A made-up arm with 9 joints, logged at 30 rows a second.
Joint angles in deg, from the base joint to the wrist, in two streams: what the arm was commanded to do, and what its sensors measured. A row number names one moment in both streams.
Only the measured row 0 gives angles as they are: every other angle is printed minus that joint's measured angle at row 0.
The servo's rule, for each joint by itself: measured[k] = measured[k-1] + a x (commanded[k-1-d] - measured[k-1]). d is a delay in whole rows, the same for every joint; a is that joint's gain. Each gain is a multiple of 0.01, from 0.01 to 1. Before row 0 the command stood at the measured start. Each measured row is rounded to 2 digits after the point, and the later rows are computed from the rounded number. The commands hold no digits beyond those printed.
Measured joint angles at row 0:
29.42 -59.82 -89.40 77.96 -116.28 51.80 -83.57 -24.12 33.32
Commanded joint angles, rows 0 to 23:
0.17 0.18 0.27 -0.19 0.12 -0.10 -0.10 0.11 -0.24
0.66 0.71 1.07 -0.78 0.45 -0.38 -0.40 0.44 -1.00
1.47 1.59 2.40 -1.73 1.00 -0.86 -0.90 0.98 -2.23
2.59 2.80 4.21 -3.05 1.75 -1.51 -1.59 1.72 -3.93
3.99 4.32 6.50 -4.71 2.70 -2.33 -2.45 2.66 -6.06
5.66 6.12 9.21 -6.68 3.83 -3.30 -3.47 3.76 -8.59
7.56 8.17 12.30 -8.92 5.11 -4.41 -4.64 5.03 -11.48
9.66 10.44 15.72 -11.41 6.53 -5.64 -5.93 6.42 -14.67
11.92 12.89 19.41 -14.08 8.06 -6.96 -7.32 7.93 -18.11
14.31 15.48 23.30 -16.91 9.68 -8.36 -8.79 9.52 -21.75
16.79 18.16 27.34 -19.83 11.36 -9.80 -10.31 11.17 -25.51
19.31 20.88 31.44 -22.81 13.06 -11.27 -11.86 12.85 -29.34
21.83 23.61 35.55 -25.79 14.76 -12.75 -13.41 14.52 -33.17
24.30 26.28 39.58 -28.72 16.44 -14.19 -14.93 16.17 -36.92
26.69 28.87 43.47 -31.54 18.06 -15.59 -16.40 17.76 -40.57
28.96 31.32 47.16 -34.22 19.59 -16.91 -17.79 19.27 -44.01
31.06 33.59 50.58 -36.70 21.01 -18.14 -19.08 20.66 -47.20
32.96 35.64 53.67 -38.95 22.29 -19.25 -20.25 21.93 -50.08
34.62 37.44 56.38 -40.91 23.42 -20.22 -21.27 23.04 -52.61
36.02 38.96 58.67 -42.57 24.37 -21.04 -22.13 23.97 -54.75
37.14 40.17 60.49 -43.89 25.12 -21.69 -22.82 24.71 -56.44
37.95 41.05 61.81 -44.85 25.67 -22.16 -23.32 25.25 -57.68
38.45 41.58 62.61 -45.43 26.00 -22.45 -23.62 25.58 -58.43
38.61 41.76 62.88 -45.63 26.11 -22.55 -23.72 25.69 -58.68
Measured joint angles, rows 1 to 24:
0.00 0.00 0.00 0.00 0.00 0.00 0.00 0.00 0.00
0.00 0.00 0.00 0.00 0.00 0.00 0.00 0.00 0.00
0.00 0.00 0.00 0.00 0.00 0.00 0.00 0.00 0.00
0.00 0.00 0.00 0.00 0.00 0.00 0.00 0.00 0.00
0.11 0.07 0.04 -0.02 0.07 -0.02 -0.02 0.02 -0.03
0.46 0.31 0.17 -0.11 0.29 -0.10 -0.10 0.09 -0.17
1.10 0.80 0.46 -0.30 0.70 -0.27 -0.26 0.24 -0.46
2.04 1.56 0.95 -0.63 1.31 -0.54 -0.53 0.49 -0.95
3.27 2.61 1.67 -1.12 2.12 -0.93 -0.91 0.86 -1.67
4.78 3.94 2.65 -1.79 3.11 -1.45 -1.42 1.35 -2.64
6.53 5.55 3.90 -2.65 4.27 -2.10 -2.06 1.98 -3.88
8.50 7.41 5.44 -3.70 5.58 -2.88 -2.83 2.73 -5.39
10.65 9.49 7.26 -4.95 7.02 -3.78 -3.73 3.61 -7.17
12.96 11.77 9.35 -6.39 8.56 -4.79 -4.74 4.61 -9.21
15.37 14.20 11.69 -8.00 10.18 -5.89 -5.85 5.73 -11.49
17.85 16.74 14.26 -9.78 11.85 -7.07 -7.05 6.94 -13.99
20.36 19.35 17.03 -11.70 13.54 -8.32 -8.32 8.23 -16.68
22.84 21.98 19.96 -13.74 15.22 -9.61 -9.64 9.58 -19.51
25.27 24.60 23.02 -15.88 16.87 -10.93 -10.99 10.97 -22.46
27.59 27.15 26.16 -18.08 18.45 -12.25 -12.35 12.38 -25.48
29.78 29.60 29.33 -20.31 19.93 -13.55 -13.70 13.79 -28.52
31.78 31.90 32.49 -22.55 21.30 -14.80 -15.01 15.17 -31.54
33.57 34.01 35.60 -24.75 22.53 -15.99 -16.26 16.51 -34.49
35.11 35.89 38.60 -26.89 23.60 -17.10 -17.43 17.78 -37.33
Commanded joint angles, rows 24 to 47:
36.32 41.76 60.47 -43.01 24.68 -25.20 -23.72 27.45 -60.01
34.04 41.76 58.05 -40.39 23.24 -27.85 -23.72 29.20 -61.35
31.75 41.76 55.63 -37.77 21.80 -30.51 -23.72 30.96 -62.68
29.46 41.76 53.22 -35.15 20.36 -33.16 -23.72 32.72 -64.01
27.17 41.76 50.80 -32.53 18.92 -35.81 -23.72 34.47 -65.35
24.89 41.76 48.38 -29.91 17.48 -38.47 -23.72 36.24 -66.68
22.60 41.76 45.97 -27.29 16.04 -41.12 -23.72 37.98 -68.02
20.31 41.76 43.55 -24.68 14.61 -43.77 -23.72 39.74 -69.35
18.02 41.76 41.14 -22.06 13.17 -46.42 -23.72 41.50 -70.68
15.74 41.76 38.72 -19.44 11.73 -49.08 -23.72 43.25 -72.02
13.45 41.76 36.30 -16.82 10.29 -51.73 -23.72 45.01 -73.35
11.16 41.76 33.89 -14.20 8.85 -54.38 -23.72 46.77 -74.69
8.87 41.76 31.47 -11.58 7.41 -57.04 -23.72 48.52 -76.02
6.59 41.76 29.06 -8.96 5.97 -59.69 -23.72 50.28 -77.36
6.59 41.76 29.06 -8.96 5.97 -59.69 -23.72 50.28 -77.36
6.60 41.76 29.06 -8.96 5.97 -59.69 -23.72 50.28 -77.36
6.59 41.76 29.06 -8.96 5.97 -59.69 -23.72 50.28 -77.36
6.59 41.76 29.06 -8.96 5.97 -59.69 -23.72 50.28 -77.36
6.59 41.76 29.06 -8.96 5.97 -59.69 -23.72 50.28 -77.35
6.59 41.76 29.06 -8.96 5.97 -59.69 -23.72 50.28 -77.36
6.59 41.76 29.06 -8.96 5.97 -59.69 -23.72 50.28 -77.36
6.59 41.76 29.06 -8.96 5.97 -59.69 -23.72 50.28 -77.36
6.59 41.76 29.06 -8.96 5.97 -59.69 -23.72 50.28 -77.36
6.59 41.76 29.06 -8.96 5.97 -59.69 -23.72 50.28 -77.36
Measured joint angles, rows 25 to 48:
36.39 37.52 41.45 -28.93 24.48 -18.11 -18.51 18.96 -40.01
37.37 38.86 44.10 -30.84 25.17 -19.00 -19.47 20.03 -42.48
38.05 39.89 46.51 -32.59 25.65 -19.76 -20.30 20.97 -44.71
38.40 40.60 48.64 -34.15 25.92 -20.37 -20.98 21.77 -46.67
37.09 41.04 50.18 -35.21 25.20 -21.43 -21.53 22.74 -48.54
35.17 41.31 51.20 -35.83 24.06 -22.84 -21.97 23.84 -50.33
33.02 41.48 51.78 -36.06 22.75 -24.53 -22.32 25.05 -52.06
30.78 41.59 51.97 -35.95 21.36 -26.43 -22.60 26.35 -53.73
28.51 41.65 51.82 -35.54 19.94 -28.49 -22.82 27.73 -55.36
26.23 41.69 51.37 -34.86 18.51 -30.69 -23.00 29.18 -56.94
23.94 41.72 50.67 -33.95 17.08 -32.98 -23.14 30.68 -58.49
21.65 41.74 49.74 -32.84 15.65 -35.35 -23.26 32.22 -60.01
19.36 41.75 48.62 -31.55 14.21 -37.79 -23.35 33.80 -61.50
17.08 41.75 47.33 -30.10 12.77 -40.27 -23.42 35.41 -62.97
14.79 41.75 45.90 -28.51 11.33 -42.79 -23.48 37.04 -64.42
12.50 41.75 44.34 -26.79 9.89 -45.34 -23.53 38.69 -65.86
10.21 41.75 42.67 -24.96 8.45 -47.91 -23.57 40.36 -67.28
7.93 41.75 40.90 -23.04 7.01 -50.50 -23.60 42.05 -68.69
7.09 41.75 39.36 -21.35 6.41 -52.52 -23.62 43.45 -69.90
6.78 41.75 38.02 -19.86 6.15 -54.10 -23.64 44.61 -70.94
6.66 41.75 36.86 -18.55 6.05 -55.33 -23.66 45.57 -71.84
6.62 41.75 35.85 -17.40 6.00 -56.29 -23.67 46.37 -72.61
6.60 41.75 34.97 -16.39 5.98 -57.04 -23.68 47.03 -73.27
6.59 41.75 34.20 -15.50 5.97 -57.62 -23.69 47.58 -73.84

